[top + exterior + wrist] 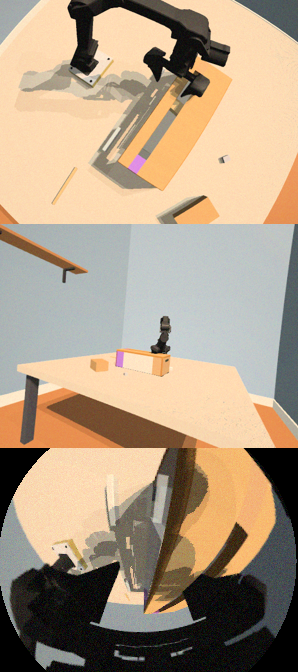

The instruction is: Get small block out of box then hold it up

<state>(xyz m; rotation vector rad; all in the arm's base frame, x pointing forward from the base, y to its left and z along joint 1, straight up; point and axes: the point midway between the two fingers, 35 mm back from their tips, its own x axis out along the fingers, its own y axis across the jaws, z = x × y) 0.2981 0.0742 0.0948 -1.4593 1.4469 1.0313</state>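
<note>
Now: gripper tip 50 mm short of the tan block and 40 mm to the left of it. From my gripper tip the other things lie so: orange box: 300 mm ahead, 280 mm to the right, 60 mm below; thin stick: 110 mm behind, 450 mm to the right, 80 mm below.
</note>
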